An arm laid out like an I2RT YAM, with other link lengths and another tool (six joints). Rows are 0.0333 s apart.
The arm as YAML. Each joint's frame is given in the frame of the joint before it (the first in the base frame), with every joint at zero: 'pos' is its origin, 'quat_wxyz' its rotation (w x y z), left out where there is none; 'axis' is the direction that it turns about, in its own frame. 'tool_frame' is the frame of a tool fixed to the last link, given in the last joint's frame.
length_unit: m
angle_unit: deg
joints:
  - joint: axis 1
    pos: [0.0, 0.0, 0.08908]
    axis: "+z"
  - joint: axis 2
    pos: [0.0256, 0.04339, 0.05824]
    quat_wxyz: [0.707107, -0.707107, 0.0, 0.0]
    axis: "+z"
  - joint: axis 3
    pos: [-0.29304, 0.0, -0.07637]
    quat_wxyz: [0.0, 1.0, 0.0, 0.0]
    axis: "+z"
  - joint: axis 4
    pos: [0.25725, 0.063, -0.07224]
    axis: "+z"
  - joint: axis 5
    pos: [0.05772, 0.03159, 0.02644]
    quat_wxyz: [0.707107, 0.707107, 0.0, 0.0]
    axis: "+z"
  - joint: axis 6
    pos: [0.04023, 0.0, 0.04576]
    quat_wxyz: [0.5, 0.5, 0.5, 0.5]
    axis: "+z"
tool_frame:
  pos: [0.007, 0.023, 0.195]
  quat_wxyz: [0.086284, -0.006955, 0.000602, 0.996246]
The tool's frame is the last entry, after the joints.
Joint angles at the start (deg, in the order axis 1, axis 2, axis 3, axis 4, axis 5, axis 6):
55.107 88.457 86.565 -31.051 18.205 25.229
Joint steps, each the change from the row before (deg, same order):
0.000 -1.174 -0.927 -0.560 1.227 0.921
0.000 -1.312 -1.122 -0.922 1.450 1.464
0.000 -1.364 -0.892 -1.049 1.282 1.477
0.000 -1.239 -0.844 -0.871 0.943 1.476
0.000 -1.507 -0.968 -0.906 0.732 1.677
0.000 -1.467 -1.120 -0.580 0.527 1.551
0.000 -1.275 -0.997 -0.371 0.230 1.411
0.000 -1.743 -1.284 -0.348 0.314 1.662
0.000 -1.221 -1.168 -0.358 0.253 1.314
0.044 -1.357 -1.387 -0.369 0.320 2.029
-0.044 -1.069 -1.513 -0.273 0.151 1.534
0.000 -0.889 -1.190 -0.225 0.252 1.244
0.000 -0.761 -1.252 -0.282 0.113 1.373
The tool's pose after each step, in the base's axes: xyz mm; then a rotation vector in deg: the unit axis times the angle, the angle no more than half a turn. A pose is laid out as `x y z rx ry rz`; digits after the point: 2 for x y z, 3 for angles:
327.97 362.22 309.92 70.402 118.904 70.027
326.02 350.58 308.73 72.502 117.494 69.005
323.56 339.41 309.19 74.502 116.071 68.283
320.81 330.14 309.38 76.388 114.852 67.879
316.85 320.67 310.15 78.429 113.626 67.818
312.91 312.53 310.20 80.266 112.528 67.972
309.17 306.55 310.18 81.891 111.665 68.383
304.54 298.88 311.13 83.778 110.435 69.114
300.83 292.70 309.13 85.293 109.690 69.209
296.46 286.11 306.23 87.574 108.565 69.489
292.71 280.12 300.49 89.380 107.954 69.188
289.81 275.04 296.33 90.802 107.305 68.962
286.56 270.44 290.51 92.381 106.844 68.536

